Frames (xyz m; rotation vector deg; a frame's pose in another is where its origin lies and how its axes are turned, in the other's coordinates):
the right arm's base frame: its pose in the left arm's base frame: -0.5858 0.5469 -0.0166 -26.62 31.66 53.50
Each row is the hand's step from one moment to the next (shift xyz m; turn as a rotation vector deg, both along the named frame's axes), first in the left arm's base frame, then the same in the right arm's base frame.
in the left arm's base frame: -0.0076 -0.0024 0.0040 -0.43 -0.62 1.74
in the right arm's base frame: -0.0076 0.0046 -0.0002 -1.68 -0.19 0.87
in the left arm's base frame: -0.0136 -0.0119 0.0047 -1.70 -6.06 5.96
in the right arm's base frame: -0.0168 0.0047 -0.0067 -8.28 -2.49 0.57
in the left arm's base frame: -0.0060 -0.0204 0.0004 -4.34 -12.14 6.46
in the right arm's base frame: -0.0157 -0.0055 -0.0132 -13.61 -3.47 -3.28
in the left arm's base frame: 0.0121 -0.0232 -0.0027 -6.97 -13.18 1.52
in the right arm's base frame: -0.0069 -0.0219 -0.0129 -12.41 -1.12 -8.33
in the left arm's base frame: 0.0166 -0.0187 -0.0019 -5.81 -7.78 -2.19
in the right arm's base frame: -0.0024 -0.0234 -0.0086 -6.20 1.19 -7.69
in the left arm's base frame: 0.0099 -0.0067 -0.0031 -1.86 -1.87 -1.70
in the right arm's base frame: 0.0025 -0.0114 -0.0040 -0.98 0.84 -2.86
